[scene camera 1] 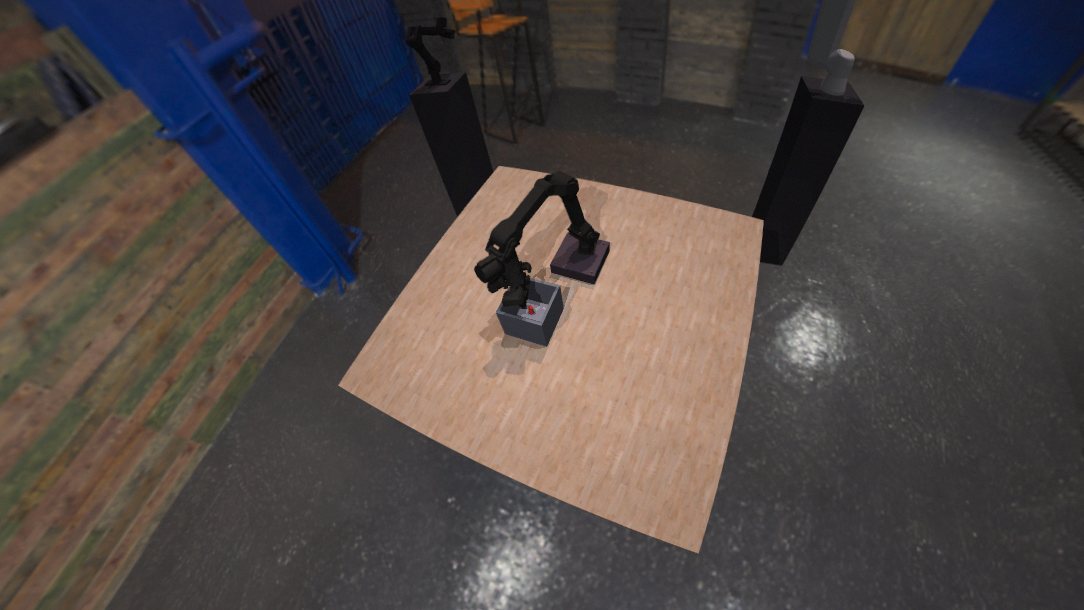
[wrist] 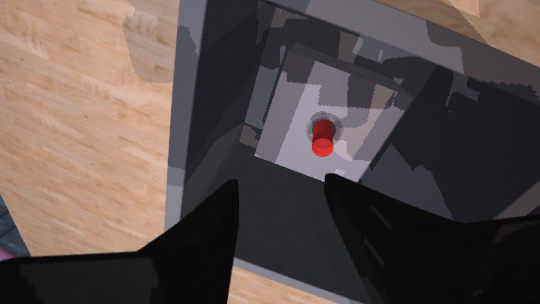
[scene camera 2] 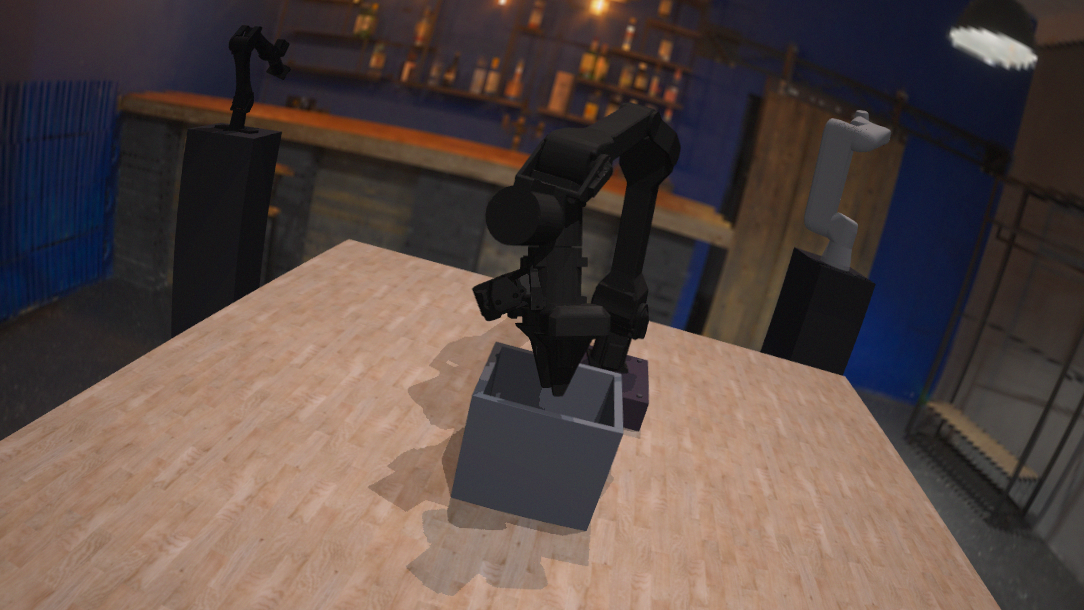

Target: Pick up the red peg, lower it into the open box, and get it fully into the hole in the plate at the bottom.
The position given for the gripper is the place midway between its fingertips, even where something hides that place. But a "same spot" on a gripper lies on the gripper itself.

Labels:
The gripper shows in scene camera 1, in the wrist view and in scene camera 2 point(552, 391). A grey box shows in scene camera 1, in the wrist view point(458, 151) and in scene camera 2. The same spot on the grey box: point(scene camera 1: 541, 332) is point(scene camera 2: 604, 466). One and the same spot on the gripper: point(scene camera 1: 525, 287) is point(wrist: 376, 281).

